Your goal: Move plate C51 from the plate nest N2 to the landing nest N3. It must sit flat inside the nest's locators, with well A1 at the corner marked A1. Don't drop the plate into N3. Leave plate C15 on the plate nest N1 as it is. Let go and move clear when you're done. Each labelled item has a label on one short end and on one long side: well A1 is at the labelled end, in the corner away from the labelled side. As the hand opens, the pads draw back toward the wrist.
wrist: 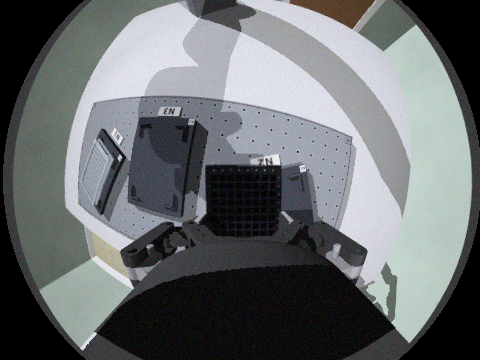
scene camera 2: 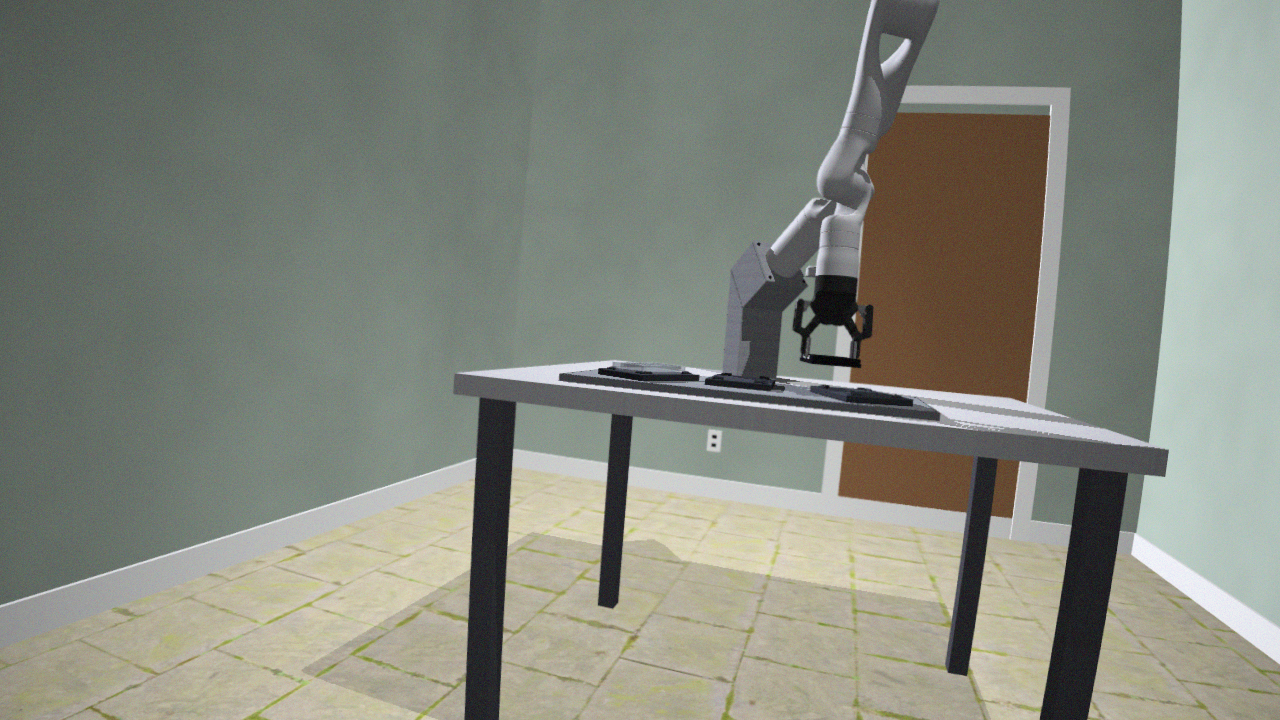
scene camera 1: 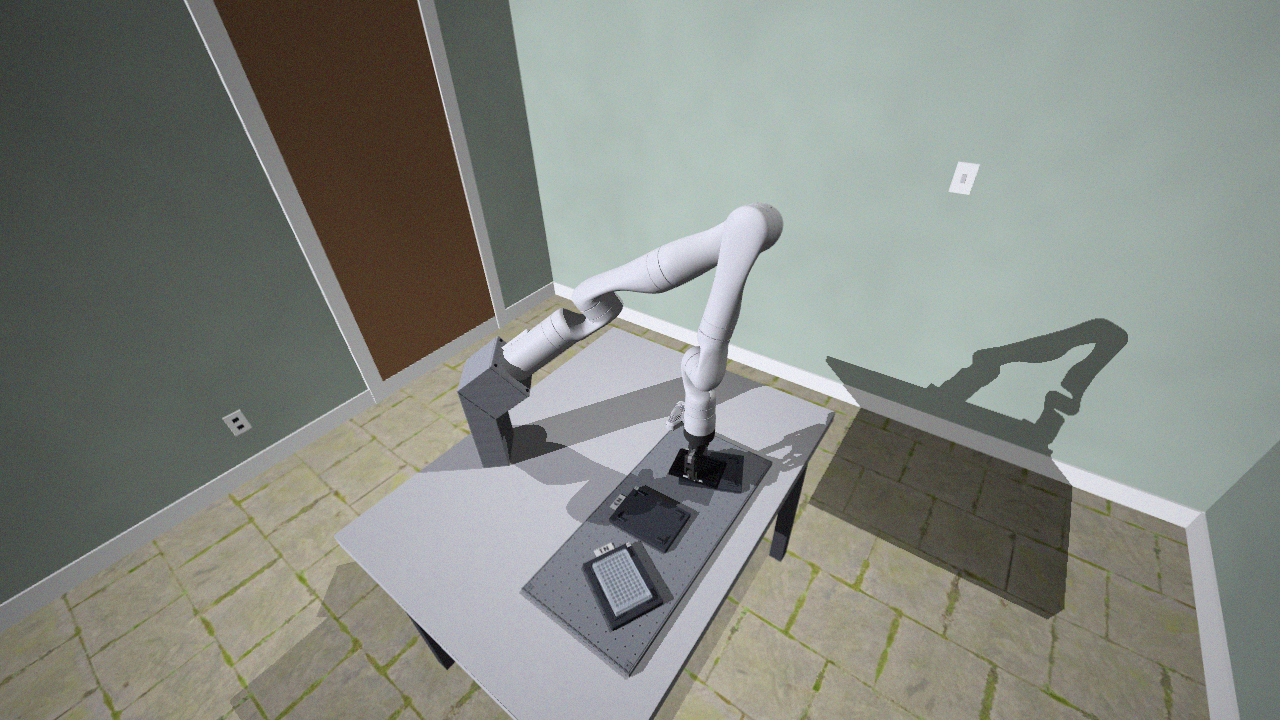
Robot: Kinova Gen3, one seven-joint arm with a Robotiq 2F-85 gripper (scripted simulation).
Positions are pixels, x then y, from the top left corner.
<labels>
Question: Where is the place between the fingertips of the gripper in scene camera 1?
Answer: At 697, 467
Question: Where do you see a landing nest N3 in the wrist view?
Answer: At 159, 165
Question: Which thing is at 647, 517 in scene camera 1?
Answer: A landing nest N3.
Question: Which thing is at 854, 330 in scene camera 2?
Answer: The gripper.
</labels>
